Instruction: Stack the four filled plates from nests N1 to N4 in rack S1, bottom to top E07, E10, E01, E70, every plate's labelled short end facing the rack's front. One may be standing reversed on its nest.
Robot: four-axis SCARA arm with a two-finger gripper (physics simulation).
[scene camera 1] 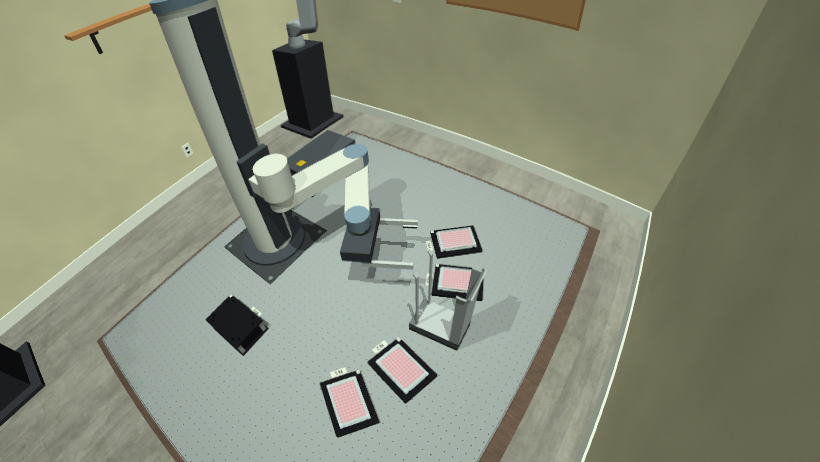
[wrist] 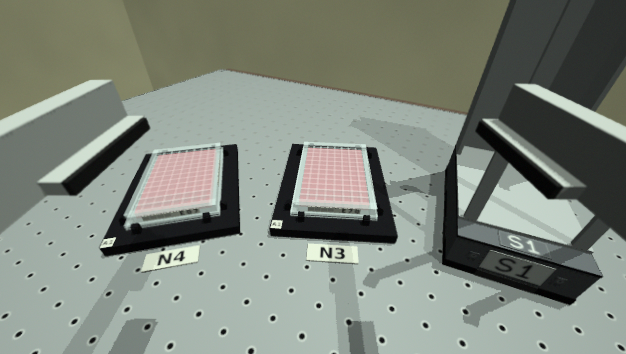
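Pixels of known places: gripper, fingertip midpoint: [scene camera 1: 415, 243] [wrist: 313, 105]; arm's base, origin of the base link: [scene camera 1: 274, 241].
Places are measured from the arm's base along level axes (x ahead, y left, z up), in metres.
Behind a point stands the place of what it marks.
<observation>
My gripper [scene camera 1: 414, 244] @(y 0.169, x 0.538, z 0.171 m) [wrist: 313, 105] @(y 0.169, x 0.538, z 0.171 m) is open and empty, its fingers wide apart and pointing toward nests N3 and N4. On nest N4, a pink-filled plate [scene camera 1: 456, 238] @(y 0.360, x 0.583, z 0.039 m) [wrist: 177, 179] @(y 0.357, x 0.572, z 0.038 m) shows the label E07 on its near short end. On nest N3, another plate [scene camera 1: 455, 279] @(y 0.208, x 0.665, z 0.036 m) [wrist: 334, 175] @(y 0.210, x 0.663, z 0.039 m) shows E70 on its near short end. In the scene view, filled plates also sit on N2, plate [scene camera 1: 402, 367] @(y -0.131, x 0.693, z 0.038 m), and N1, plate [scene camera 1: 348, 401] @(y -0.296, x 0.631, z 0.036 m); their labels are unreadable. Rack S1 [scene camera 1: 463, 315] @(y 0.005, x 0.785, z 0.227 m) [wrist: 472, 235] @(y 0.073, x 0.629, z 0.052 m) stands right of N3 in the wrist view, its visible floor bare.
A black fixture [scene camera 1: 236, 324] @(y -0.335, x 0.216, z 0.072 m) with a small white label lies left of the nests. A dark grey box [scene camera 1: 324, 150] @(y 0.418, x -0.096, z 0.128 m) stands behind the arm. A black pedestal [scene camera 1: 305, 86] stands beyond the mat. The rack's posts and tall back panel rise beside N3.
</observation>
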